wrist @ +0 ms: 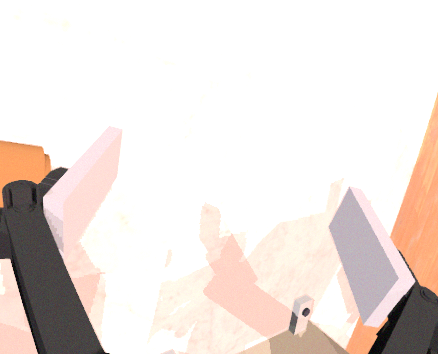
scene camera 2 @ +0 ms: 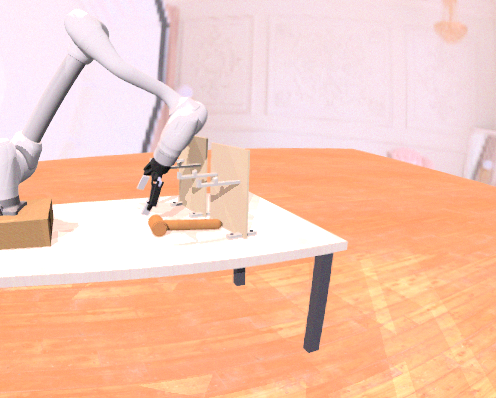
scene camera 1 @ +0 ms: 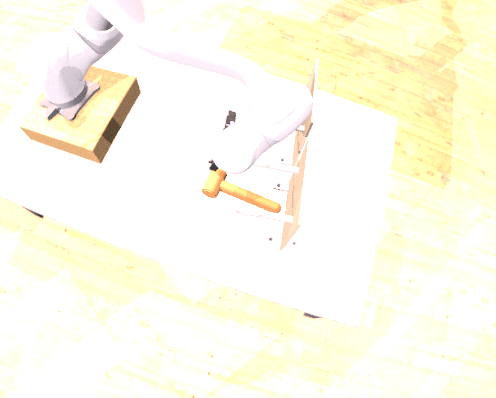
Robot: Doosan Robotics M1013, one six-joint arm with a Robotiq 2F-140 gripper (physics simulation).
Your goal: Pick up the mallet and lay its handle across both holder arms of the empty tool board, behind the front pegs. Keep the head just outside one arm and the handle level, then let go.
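Places are measured from the arm's base along level axes (x back, y left, z down), in millimetres.
Pixels of known places: gripper, between the fingertips: [wrist: 232, 181] [scene camera 2: 142, 201]; arm's base, origin of its link: [scene camera 2: 3, 210] [scene camera 1: 70, 95].
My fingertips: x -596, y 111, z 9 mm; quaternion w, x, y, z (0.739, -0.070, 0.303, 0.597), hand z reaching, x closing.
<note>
For each thing: its top centre in the pictures, then the offset to it from my fingertips. "pt": a spot on its surface instead. Level surfaces: height alone.
- orange mallet, centre of its top: [scene camera 1: 244, 191] [scene camera 2: 185, 216] dx -159, dy -119, dz +30 mm
- white table, height of its surface: dz +88 mm
- orange mallet head, a spot on its surface: [wrist: 20, 159] pt dx -24, dy -101, dz +44 mm
- second tan board, a spot on its surface: [scene camera 1: 311, 87] pt dx -208, dy +212, dz -188 mm
- small bracket, a spot on its surface: [wrist: 302, 312] pt dx -155, dy +252, dz +75 mm
The orange mallet [scene camera 1: 249, 195] [scene camera 2: 194, 224] lies on the white table [scene camera 1: 150, 215] [scene camera 2: 100, 260], its handle end near the nearer tan board [scene camera 1: 290, 234] [scene camera 2: 232, 195]. Part of the orange mallet head [wrist: 20, 159] shows at the left edge of the wrist view. From this board, two pale holder arms [scene camera 1: 265, 216] [scene camera 2: 220, 183] reach out above table height with upright pegs; neither bears a tool. My gripper [scene camera 1: 221, 141] [scene camera 2: 145, 195] [wrist: 232, 181] is open and empty, tilted above the table beside the mallet head. One finger is close to the head in the overhead view. The robot arm partly hides it there.
A second tan board [scene camera 1: 311, 87] [scene camera 2: 194, 175] stands upright behind the nearer one, partly hidden by the robot arm. In the wrist view, a tan board [wrist: 300, 342] with a small bracket [wrist: 302, 312] shows at the bottom. The robot's base stands on a wooden block [scene camera 1: 60, 132] [scene camera 2: 25, 230].
</note>
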